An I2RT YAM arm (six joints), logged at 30 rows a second.
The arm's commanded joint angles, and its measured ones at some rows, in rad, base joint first. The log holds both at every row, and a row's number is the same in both.
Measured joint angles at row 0:
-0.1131 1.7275 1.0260 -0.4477 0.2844 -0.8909
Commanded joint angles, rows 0 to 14:
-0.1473 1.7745 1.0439 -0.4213 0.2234 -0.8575
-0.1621 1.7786 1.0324 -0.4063 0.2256 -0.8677
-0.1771 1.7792 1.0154 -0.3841 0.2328 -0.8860
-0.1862 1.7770 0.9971 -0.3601 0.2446 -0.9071
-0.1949 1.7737 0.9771 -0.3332 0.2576 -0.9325
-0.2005 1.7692 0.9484 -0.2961 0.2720 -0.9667
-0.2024 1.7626 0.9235 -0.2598 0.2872 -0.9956
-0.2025 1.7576 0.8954 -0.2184 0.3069 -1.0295
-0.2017 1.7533 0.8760 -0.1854 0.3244 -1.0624
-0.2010 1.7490 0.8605 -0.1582 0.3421 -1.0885
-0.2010 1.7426 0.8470 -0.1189 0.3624 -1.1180
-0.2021 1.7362 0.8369 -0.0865 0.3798 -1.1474
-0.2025 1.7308 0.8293 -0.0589 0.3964 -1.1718
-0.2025 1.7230 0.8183 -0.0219 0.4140 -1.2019
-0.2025 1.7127 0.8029 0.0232 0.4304 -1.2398
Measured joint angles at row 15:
-0.1936 1.6886 0.8703 -0.0467 0.3622 -1.1042
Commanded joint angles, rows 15 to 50:
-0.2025 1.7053 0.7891 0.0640 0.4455 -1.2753
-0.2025 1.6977 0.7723 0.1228 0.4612 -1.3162
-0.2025 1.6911 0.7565 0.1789 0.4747 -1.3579
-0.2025 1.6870 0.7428 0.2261 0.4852 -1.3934
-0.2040 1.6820 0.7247 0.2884 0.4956 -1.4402
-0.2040 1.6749 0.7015 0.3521 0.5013 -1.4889
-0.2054 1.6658 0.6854 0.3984 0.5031 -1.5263
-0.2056 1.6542 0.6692 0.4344 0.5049 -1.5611
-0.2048 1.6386 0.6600 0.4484 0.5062 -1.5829
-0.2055 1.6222 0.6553 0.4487 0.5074 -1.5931
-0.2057 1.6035 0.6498 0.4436 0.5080 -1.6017
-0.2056 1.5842 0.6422 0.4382 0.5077 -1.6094
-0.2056 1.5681 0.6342 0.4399 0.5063 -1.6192
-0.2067 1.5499 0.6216 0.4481 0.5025 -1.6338
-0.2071 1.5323 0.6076 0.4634 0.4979 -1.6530
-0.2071 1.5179 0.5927 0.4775 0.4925 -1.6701
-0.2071 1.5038 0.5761 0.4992 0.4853 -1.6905
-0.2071 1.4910 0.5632 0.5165 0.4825 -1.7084
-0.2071 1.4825 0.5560 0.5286 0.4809 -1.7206
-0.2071 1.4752 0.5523 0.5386 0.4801 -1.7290
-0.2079 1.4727 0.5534 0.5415 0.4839 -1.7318
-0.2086 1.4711 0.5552 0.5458 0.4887 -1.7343
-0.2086 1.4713 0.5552 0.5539 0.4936 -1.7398
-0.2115 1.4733 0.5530 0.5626 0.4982 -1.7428
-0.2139 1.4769 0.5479 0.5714 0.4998 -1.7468
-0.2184 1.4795 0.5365 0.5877 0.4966 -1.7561
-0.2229 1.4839 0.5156 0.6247 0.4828 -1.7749
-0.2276 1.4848 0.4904 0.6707 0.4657 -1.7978
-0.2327 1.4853 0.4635 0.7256 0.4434 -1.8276
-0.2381 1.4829 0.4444 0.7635 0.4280 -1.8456
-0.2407 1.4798 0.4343 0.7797 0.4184 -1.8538
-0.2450 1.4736 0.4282 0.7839 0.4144 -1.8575
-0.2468 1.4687 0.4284 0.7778 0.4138 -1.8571
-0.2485 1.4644 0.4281 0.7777 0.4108 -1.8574
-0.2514 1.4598 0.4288 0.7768 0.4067 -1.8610
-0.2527 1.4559 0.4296 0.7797 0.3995 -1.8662
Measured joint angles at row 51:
-0.2436 1.4883 0.4232 0.6910 0.4221 -1.7973
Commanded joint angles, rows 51 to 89:
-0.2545 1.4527 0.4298 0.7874 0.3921 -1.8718
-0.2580 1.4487 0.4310 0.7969 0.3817 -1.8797
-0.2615 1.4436 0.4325 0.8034 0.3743 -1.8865
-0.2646 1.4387 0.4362 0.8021 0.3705 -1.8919
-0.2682 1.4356 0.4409 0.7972 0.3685 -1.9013
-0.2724 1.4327 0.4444 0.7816 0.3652 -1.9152
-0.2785 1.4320 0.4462 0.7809 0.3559 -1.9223
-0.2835 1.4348 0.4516 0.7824 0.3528 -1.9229
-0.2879 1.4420 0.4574 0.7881 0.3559 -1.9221
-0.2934 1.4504 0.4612 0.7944 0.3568 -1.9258
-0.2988 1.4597 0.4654 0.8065 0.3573 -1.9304
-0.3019 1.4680 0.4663 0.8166 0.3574 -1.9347
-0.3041 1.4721 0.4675 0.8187 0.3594 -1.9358
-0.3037 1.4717 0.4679 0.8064 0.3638 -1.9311
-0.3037 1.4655 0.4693 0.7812 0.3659 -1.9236
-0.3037 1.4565 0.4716 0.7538 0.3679 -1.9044
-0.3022 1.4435 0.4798 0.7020 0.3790 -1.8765
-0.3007 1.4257 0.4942 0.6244 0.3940 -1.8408
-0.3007 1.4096 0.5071 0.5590 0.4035 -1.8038
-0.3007 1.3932 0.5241 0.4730 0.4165 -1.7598
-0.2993 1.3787 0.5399 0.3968 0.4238 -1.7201
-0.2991 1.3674 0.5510 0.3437 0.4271 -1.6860
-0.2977 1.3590 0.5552 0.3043 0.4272 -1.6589
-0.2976 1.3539 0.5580 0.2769 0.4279 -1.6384
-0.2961 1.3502 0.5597 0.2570 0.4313 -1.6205
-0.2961 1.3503 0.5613 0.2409 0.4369 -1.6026
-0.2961 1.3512 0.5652 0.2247 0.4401 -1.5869
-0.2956 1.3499 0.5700 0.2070 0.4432 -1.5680
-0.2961 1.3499 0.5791 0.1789 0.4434 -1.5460
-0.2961 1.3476 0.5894 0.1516 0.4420 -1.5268
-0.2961 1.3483 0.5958 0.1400 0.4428 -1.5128
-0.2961 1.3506 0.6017 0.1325 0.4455 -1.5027
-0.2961 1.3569 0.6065 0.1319 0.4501 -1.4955
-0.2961 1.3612 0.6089 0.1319 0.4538 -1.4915
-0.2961 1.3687 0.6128 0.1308 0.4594 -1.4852
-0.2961 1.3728 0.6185 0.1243 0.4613 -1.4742
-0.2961 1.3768 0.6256 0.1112 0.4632 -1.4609
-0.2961 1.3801 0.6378 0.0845 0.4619 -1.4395
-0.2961 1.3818 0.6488 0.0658 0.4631 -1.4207
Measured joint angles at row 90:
-0.2977 1.3716 0.6067 0.1368 0.4446 -1.4830
